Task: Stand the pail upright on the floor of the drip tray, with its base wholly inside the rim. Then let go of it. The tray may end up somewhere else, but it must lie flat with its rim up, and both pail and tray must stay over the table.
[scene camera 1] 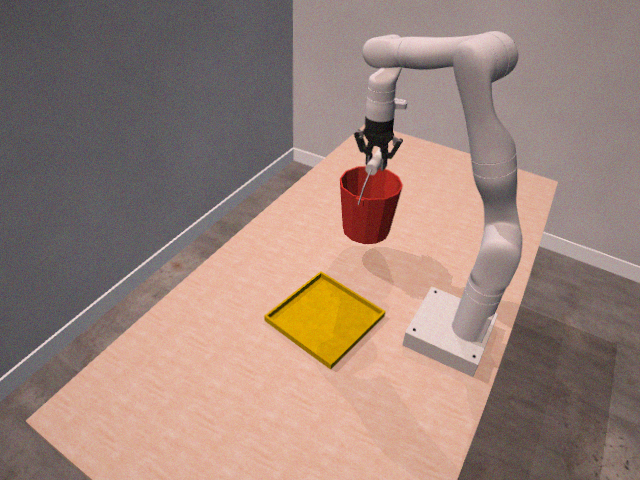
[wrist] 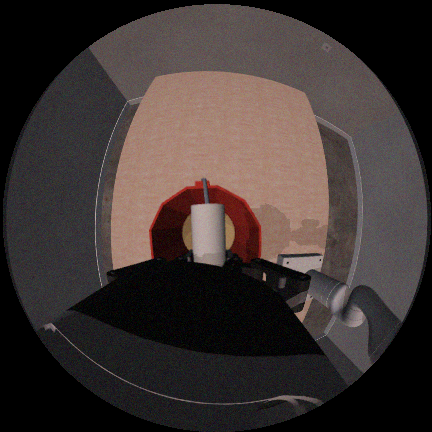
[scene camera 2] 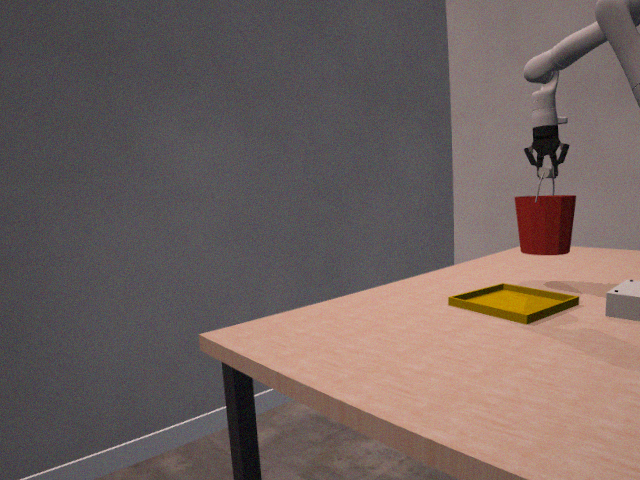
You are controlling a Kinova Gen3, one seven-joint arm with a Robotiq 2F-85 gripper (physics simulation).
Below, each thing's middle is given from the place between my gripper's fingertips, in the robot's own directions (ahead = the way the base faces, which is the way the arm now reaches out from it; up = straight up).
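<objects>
Yellow drip tray (scene camera 1: 326, 319): 30 cm to the left of my hand, 3 cm behind it, 32 cm below it.
</objects>
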